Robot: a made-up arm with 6 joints.
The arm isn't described. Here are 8 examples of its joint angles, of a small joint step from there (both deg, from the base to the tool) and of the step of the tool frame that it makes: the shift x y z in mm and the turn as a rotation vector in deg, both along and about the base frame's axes.
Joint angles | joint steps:
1: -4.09 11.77 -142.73 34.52 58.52 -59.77 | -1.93 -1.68 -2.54 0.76 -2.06 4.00
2: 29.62 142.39 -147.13 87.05 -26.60 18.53 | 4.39 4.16 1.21 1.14 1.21 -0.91
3: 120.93 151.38 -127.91 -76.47 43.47 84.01 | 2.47 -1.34 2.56 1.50 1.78 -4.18
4: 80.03 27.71 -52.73 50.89 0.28 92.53 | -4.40 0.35 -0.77 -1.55 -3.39 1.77
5: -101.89 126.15 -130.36 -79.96 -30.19 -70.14 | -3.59 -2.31 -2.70 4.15 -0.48 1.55
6: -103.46 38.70 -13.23 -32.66 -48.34 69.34 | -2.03 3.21 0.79 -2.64 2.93 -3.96
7: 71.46 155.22 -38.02 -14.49 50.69 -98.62 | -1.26 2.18 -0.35 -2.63 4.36 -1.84
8: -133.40 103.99 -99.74 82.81 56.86 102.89 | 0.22 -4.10 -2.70 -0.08 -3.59 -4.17
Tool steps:
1: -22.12 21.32 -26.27 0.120 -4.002 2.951
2: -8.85 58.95 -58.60 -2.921 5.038 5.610
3: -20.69 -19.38 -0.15 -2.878 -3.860 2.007
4: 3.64 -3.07 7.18 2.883 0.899 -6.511
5: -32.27 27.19 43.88 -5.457 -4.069 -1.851
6: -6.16 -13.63 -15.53 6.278 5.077 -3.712
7: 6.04 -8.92 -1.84 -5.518 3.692 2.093
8: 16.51 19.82 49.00 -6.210 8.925 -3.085
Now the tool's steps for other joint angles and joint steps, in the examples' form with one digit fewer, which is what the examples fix.
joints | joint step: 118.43 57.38 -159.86 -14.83 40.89 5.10 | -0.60 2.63 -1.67 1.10 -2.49 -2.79
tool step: -12.3 14.1 9.8 1.80 -1.22 -2.29
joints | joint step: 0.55 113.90 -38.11 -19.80 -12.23 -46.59 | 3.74 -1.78 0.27 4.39 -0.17 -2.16
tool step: -2.0 22.2 10.7 0.49 -1.79 1.46
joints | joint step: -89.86 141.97 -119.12 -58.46 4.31 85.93 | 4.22 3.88 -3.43 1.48 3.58 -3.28
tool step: 46.7 -8.6 -28.4 2.55 2.68 2.07
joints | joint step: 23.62 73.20 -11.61 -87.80 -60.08 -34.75 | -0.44 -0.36 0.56 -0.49 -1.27 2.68
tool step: -3.8 -1.7 0.1 0.46 2.91 -0.39
